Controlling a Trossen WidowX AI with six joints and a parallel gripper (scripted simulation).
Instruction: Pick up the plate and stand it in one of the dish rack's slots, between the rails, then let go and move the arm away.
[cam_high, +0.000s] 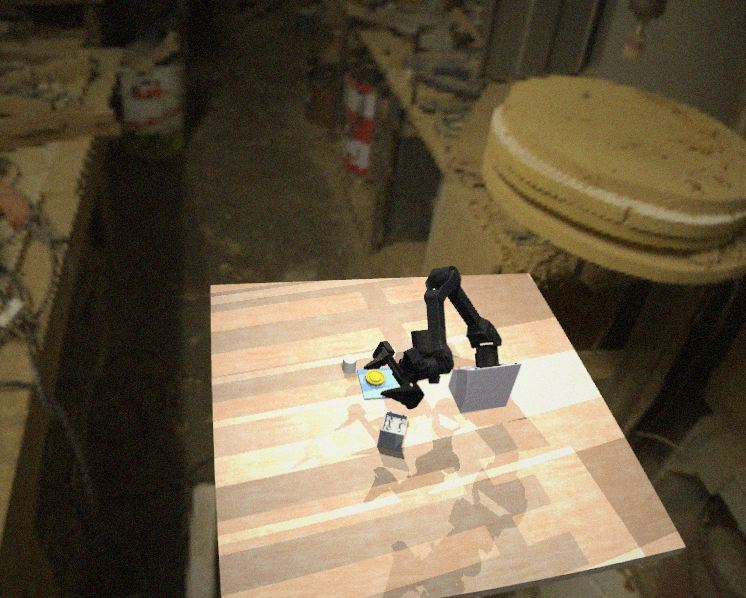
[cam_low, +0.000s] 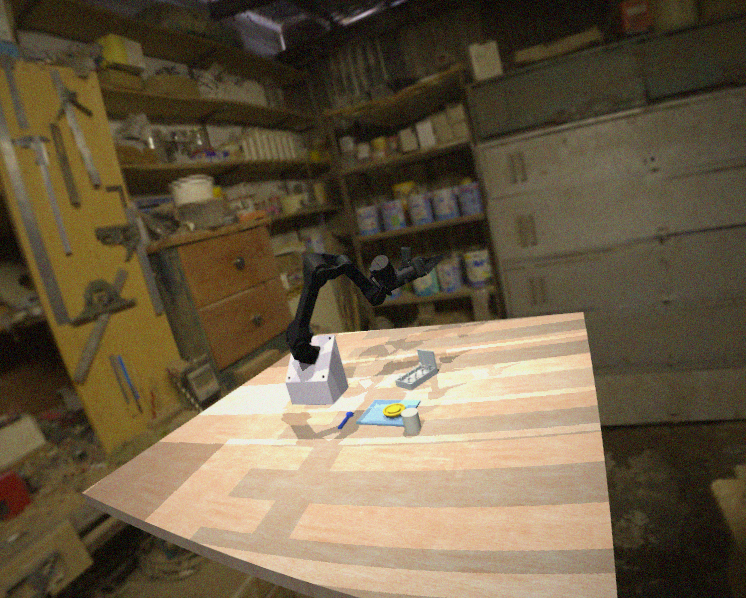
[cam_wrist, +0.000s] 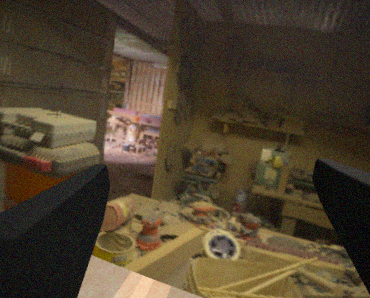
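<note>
Right now the yellow plate is 36 cm below my gripper tip, 34 cm to the right of it and 9 cm behind it. Also, from my gripper tip: small cup 40 cm to the right, 35 cm below, 1 cm behind; blue mat 37 cm below, 33 cm to the right, 12 cm behind; grey dish rack 35 cm below, 13 cm to the right, 12 cm behind.
</note>
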